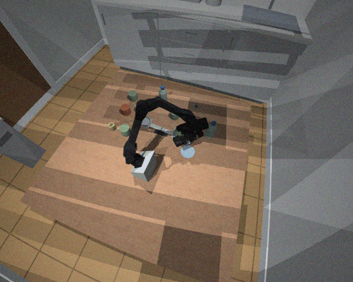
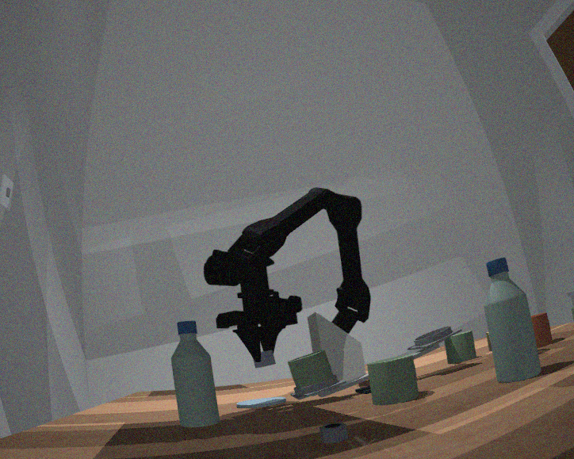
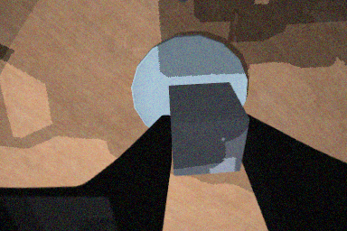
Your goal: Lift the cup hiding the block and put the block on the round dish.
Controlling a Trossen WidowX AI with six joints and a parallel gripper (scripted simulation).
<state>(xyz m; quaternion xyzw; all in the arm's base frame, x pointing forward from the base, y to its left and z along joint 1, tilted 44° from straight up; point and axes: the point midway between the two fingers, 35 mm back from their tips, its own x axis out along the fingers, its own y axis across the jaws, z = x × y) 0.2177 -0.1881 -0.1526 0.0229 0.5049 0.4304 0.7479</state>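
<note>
The pale blue round dish lies 20 mm behind my gripper tip, 20 mm to the right of it and 90 mm below it. From my gripper tip the other things lie so: dark ring (400 mm ahead, 10 mm to the right, 80 mm below); green cup (20 mm ahead, 470 mm to the left, 50 mm below); grey block (right at my gripper tip).
</note>
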